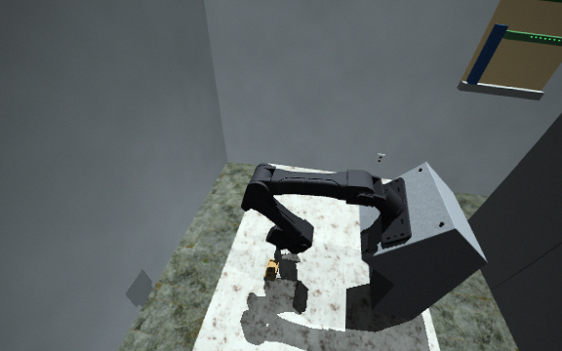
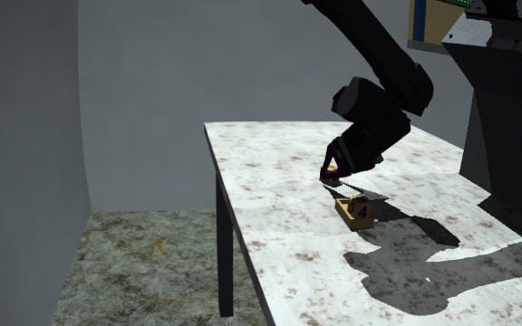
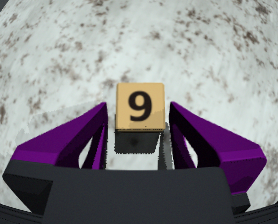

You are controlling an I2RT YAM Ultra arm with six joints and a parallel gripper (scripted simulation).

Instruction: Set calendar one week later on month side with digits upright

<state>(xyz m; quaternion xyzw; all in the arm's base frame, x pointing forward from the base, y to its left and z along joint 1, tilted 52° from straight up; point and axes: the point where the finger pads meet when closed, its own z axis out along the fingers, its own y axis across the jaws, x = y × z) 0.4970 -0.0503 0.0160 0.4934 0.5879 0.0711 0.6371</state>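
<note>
The wooden digit cube is 10 mm to the right of my hand and 10 mm below it.
</note>
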